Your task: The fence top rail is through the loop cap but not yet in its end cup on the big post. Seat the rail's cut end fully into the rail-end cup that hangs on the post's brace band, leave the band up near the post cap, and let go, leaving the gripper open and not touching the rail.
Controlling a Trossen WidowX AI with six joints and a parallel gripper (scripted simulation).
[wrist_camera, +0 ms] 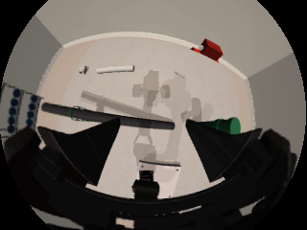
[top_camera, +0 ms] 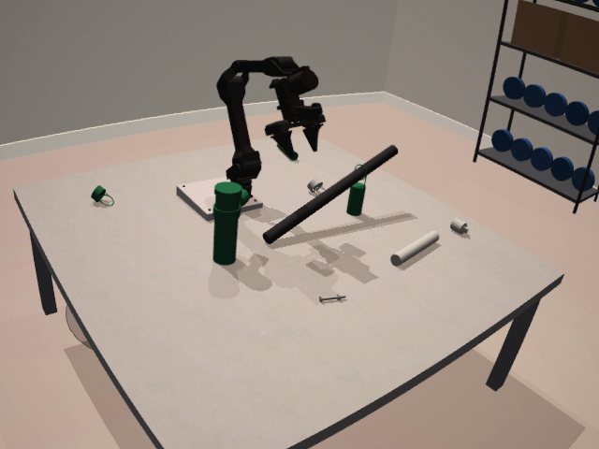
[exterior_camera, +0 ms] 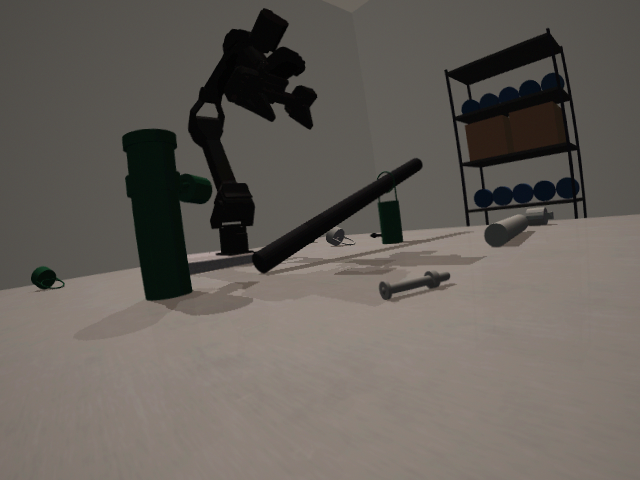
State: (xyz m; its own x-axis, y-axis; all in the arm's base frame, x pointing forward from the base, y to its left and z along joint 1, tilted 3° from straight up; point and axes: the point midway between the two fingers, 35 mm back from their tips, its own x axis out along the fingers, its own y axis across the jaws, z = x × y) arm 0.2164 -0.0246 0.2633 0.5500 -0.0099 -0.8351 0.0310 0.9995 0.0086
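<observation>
Now: the green rail-end cup 18 cm to the right of my gripper tip, 10 cm below it and 6 cm behind it. Round my gripper tip: grey cap: 27 cm to the left, 23 cm below, 12 cm behind; then grey bolt: 27 cm ahead, 24 cm below, 18 cm to the right; then grey tube: 29 cm ahead, 23 cm below, 19 cm to the left.
</observation>
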